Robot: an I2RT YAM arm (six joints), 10 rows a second.
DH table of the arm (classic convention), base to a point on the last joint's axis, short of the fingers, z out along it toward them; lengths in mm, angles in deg. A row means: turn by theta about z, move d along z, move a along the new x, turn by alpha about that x. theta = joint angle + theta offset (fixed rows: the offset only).
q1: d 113.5  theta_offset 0  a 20  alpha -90
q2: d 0  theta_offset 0  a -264  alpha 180
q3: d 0  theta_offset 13.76  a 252.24  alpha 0
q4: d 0  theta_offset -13.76  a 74  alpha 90
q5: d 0  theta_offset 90  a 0  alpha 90
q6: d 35.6  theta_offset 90  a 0  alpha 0
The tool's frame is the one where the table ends.
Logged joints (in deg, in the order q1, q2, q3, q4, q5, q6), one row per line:
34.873, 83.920, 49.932, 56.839, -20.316, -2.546
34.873, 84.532, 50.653, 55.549, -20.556, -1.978
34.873, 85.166, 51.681, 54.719, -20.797, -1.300
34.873, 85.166, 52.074, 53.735, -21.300, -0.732
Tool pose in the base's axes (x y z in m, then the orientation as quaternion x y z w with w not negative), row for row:
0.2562, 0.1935, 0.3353, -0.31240, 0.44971, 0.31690, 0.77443
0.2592, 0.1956, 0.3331, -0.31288, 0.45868, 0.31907, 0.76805
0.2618, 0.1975, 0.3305, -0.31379, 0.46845, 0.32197, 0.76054
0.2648, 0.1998, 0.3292, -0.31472, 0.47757, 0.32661, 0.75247
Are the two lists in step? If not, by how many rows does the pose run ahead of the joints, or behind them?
The pose runs 2 rows behind the joints: the pose in row i belongs to the joints in row i - 2.
